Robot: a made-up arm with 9 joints.
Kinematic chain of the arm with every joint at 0, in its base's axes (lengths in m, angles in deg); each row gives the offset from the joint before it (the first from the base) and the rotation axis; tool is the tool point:
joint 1: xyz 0 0 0.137 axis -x
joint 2: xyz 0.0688 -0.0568 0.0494 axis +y
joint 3: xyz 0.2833 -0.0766 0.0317 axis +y
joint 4: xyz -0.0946 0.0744 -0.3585 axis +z
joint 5: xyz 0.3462 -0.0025 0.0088 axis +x
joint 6: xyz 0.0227 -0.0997 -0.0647 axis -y
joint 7: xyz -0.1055 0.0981 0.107 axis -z
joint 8: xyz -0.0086 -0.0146 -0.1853 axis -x
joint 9: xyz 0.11 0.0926 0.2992 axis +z
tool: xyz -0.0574 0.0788 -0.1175
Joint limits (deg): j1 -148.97..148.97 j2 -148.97..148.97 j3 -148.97..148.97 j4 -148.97..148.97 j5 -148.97..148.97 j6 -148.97..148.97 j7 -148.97..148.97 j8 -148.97..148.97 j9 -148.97..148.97
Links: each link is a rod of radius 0.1 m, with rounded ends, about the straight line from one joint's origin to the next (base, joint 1, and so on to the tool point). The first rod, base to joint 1, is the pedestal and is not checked.
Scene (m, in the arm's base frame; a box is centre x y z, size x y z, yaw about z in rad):
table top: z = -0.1
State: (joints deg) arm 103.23 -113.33 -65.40 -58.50 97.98 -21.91 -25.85 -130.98 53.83
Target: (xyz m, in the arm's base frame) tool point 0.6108 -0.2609 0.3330
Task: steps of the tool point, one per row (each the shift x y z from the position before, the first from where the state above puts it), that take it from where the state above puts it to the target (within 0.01 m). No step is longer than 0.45 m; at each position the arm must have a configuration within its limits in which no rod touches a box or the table.
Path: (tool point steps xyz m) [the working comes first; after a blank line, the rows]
Joints at the target: 67.51 -48.75 2.73 -82.24 72.72 -37.36 1.68 -123.79 49.92
Straight joint move there: clear.

1: 0.3737 0.0665 0.1202
2: 0.3594 -0.1460 0.1290
3: 0.2436 -0.3178 0.0661
4: 0.0618 -0.3841 -0.0332
5: -0.1258 -0.3246 -0.1137

